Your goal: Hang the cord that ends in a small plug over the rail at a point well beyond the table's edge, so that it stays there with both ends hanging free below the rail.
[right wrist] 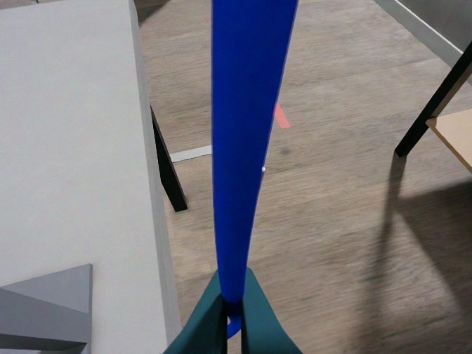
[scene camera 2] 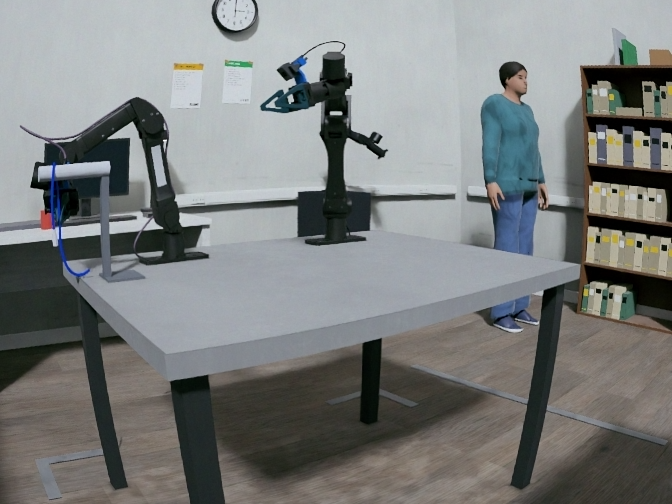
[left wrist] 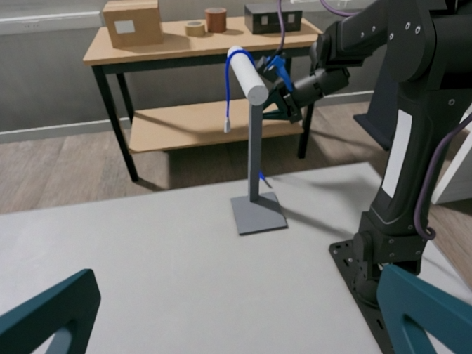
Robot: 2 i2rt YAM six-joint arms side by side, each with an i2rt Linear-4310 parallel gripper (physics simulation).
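The blue cord (scene camera 2: 61, 246) (left wrist: 228, 90) (right wrist: 245, 125) lies over the white rail (scene camera 2: 81, 171) (left wrist: 246, 75), towards its outer end past the table's edge. Its pale plug (left wrist: 227, 124) hangs free below the rail on one side in the left wrist view. On the other side the cord runs down to my right gripper (left wrist: 266, 114) (right wrist: 234, 306), which is shut on it below the rail. The cord's other end (left wrist: 266, 181) hangs lower, partly hidden by the post. My left gripper (left wrist: 238, 281) is open and empty, high above the table and well away from the rail.
A grey post (scene camera 2: 105, 227) (left wrist: 255, 150) on a flat base (scene camera 2: 123, 276) (left wrist: 257, 215) carries the rail near the grey table's (scene camera 2: 325, 292) edge. A wooden bench (left wrist: 180, 45) with a cardboard box (left wrist: 134, 25) stands beyond. A person (scene camera 2: 510, 141) stands behind the table.
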